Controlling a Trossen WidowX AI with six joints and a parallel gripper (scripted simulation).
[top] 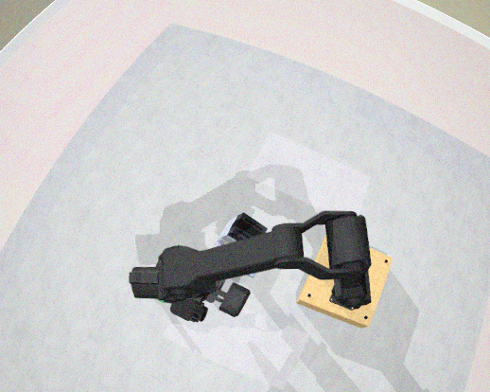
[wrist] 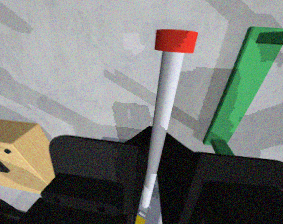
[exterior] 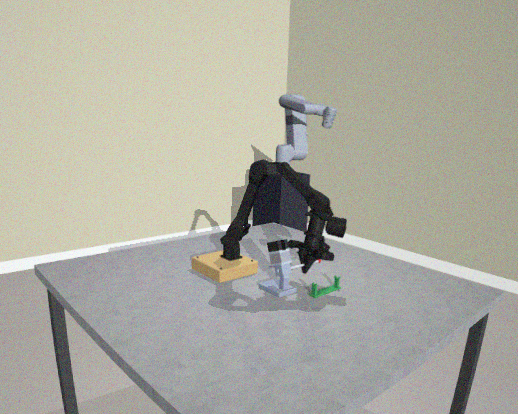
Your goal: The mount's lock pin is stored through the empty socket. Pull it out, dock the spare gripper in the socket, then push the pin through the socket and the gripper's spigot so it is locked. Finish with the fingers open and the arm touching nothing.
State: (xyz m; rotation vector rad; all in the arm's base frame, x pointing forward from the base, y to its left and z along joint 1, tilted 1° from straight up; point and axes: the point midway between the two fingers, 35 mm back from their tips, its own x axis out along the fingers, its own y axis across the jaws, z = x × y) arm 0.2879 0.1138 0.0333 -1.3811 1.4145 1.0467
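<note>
The mount is 20 mm behind my gripper tip and 100 mm to the right of it. From my gripper tip the other things lie so: spare gripper 20 mm behind, 100 mm to the right, 80 mm above; narrow green cradle 90 mm ahead, 20 mm to the left, 20 mm below.
</note>
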